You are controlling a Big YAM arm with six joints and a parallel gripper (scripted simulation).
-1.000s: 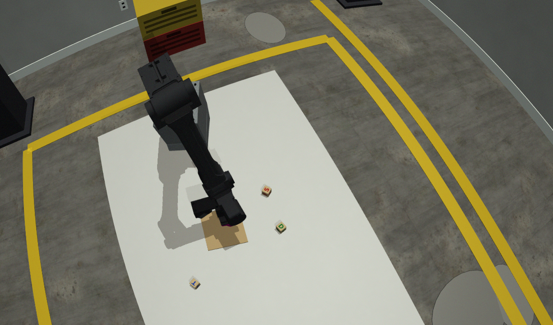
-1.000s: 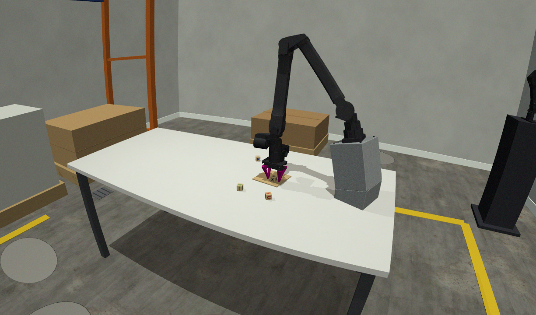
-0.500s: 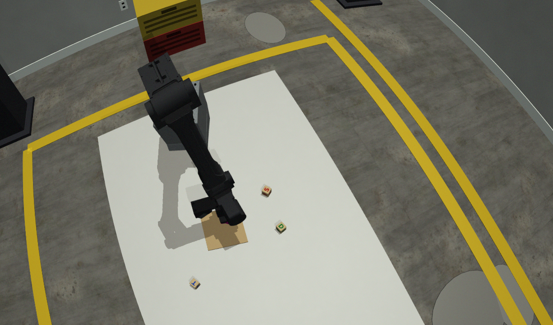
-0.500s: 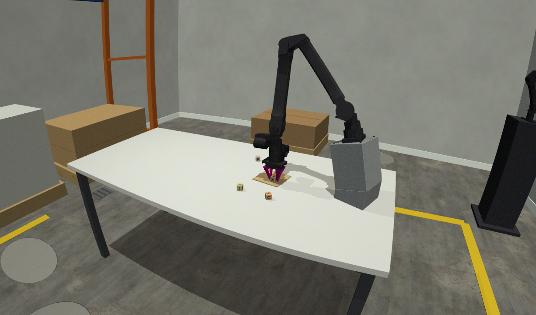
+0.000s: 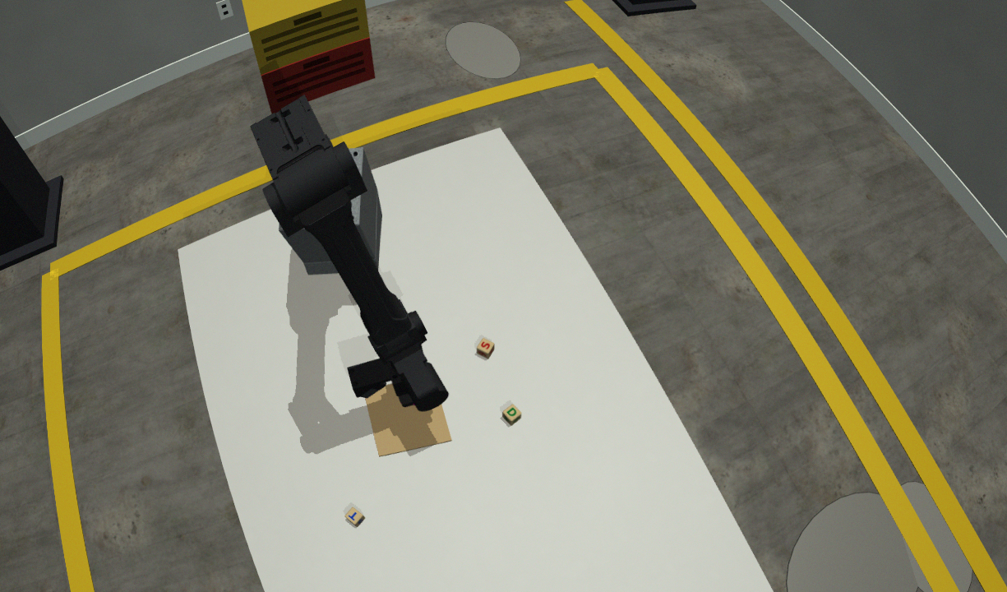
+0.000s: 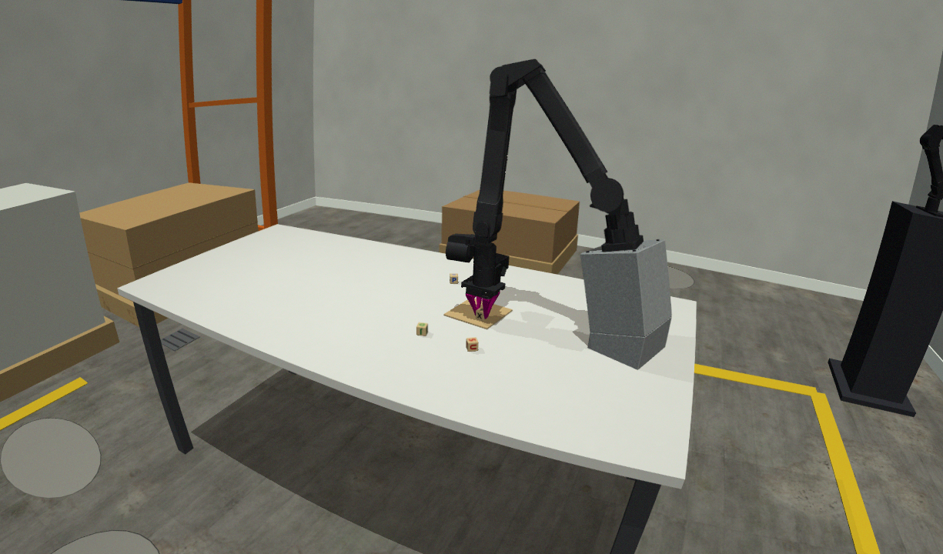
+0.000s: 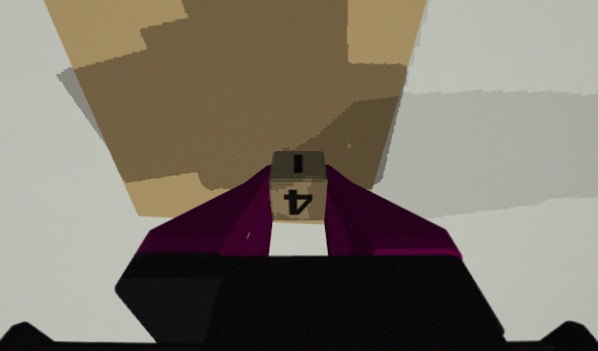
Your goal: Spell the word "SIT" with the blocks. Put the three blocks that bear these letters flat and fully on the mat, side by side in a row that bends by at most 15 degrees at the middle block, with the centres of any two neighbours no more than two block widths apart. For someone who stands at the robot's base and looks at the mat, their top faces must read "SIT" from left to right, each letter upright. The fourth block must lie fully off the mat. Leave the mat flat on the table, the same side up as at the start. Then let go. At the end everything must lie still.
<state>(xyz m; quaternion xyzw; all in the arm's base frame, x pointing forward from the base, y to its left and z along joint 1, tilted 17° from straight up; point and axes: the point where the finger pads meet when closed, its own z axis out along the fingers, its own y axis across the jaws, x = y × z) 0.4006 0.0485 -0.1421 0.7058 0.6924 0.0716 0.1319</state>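
Now: the I block right at my hand. Round my hand: S block 150 mm to the left, 50 mm behind; then D block 150 mm to the left, 90 mm ahead; then tan mat 30 mm to the right, 20 mm ahead, 10 mm below.
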